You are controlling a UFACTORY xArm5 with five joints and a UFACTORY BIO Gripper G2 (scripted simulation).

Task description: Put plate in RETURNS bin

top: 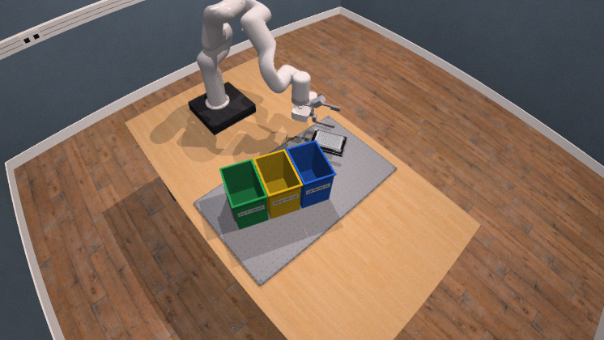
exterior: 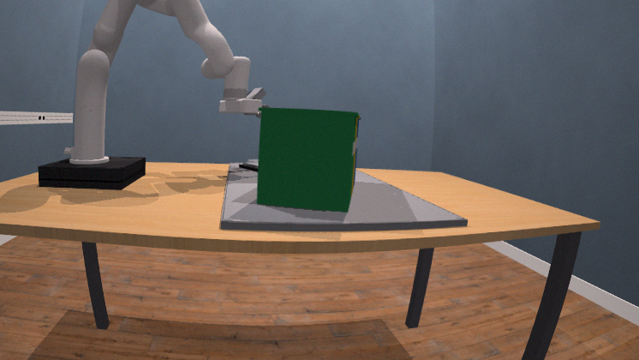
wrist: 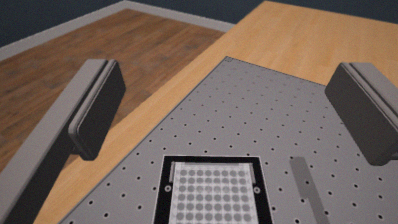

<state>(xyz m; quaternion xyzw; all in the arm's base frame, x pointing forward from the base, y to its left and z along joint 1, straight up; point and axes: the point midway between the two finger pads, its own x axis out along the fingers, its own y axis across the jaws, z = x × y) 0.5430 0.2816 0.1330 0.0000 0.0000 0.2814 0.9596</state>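
Now: hand 160 mm above the clear 96-well plate. Round my hand: black plate nest N1 (170 mm below); then yellow bin (370 mm to the right, 90 mm ahead, 80 mm below); then blue bin (240 mm to the right, 130 mm ahead, 80 mm below).
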